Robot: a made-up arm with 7 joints. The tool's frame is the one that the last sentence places.
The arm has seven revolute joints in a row. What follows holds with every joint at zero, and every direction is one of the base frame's. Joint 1 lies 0.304 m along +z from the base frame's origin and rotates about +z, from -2.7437 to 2.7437 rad. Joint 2 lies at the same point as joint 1 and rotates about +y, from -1.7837 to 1.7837 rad. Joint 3 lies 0.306 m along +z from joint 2 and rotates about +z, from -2.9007 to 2.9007 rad. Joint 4 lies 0.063 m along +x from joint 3 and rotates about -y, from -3.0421 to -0.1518 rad. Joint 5 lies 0.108 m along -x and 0.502 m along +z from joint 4 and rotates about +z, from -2.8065 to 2.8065 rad. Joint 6 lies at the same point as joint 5 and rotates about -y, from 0.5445 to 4.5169 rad. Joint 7 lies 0.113 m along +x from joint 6 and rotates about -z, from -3.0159 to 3.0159 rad. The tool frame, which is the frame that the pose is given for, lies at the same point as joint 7; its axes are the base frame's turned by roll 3.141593, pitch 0 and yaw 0 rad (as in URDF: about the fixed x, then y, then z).
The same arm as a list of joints. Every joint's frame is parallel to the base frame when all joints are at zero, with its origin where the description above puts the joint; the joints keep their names.
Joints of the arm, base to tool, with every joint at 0 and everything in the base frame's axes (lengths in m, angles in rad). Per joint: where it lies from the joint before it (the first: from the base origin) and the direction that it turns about. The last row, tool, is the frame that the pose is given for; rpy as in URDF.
joint 1: axis +z offset 0.0000 0.0000 0.3040
joint 2: axis +y offset 0.0000 0.0000 0.0000
joint 3: axis +z offset 0.0000 0.0000 0.3060
joint 4: axis -y offset 0.0630 0.0000 0.0000
joint 5: axis +z offset -0.1080 0.0000 0.5020
joint 6: axis -y offset 0.0000 0.0000 0.0000
joint 7: axis -z offset 0.1130 0.0000 0.0000
tool: offset 0.0000 0.0000 0.0000 rpy -3.1416 0.0000 0.0000
Joint limits (rad, base to tool): -2.7437..2.7437 -1.7837..1.7837 -2.9007..2.9007 -3.0421..-0.1518 -2.8065..2.8065 0.5445..4.5169 -3.0159..3.0159

